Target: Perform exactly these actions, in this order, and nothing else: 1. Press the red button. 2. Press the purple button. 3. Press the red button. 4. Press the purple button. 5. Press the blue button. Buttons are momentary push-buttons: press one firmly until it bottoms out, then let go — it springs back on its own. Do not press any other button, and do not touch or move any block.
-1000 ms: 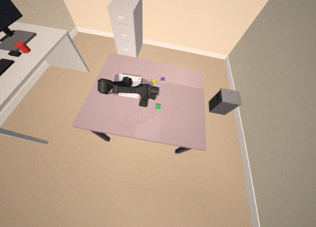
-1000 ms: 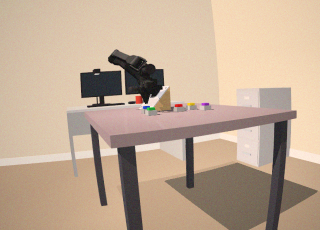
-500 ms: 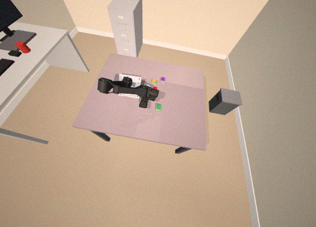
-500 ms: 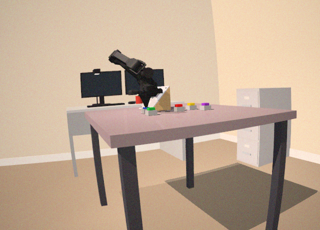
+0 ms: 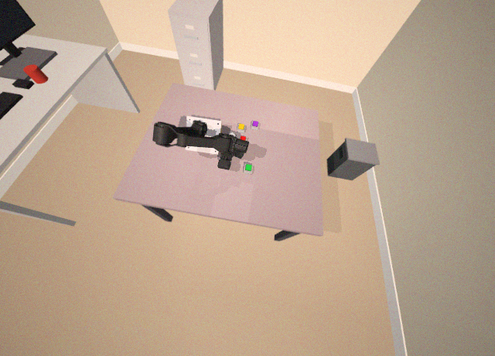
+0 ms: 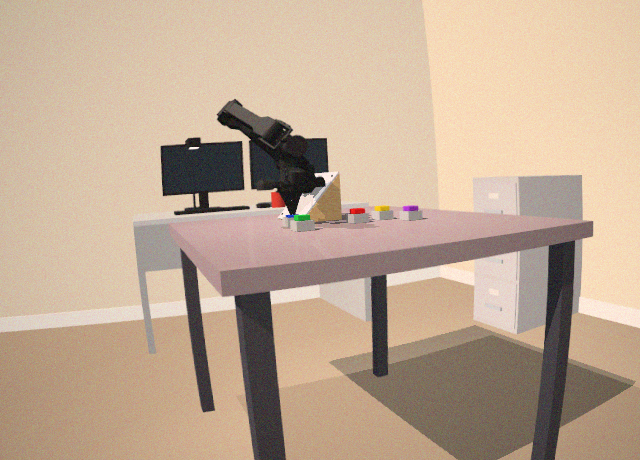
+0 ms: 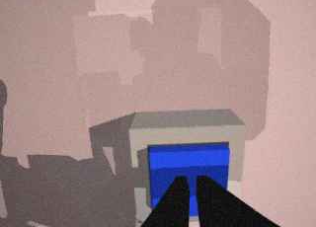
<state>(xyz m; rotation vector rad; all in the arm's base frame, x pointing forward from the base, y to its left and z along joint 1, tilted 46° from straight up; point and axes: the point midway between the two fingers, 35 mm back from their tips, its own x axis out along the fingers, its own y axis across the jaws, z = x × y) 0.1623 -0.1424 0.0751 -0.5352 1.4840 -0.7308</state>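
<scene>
The blue button lies 10 mm below my gripper tip. Also, from my gripper tip: green button (120 mm ahead, 30 mm to the right); yellow button (70 mm ahead, 260 mm to the left); red button (80 mm ahead, 160 mm to the left).
</scene>
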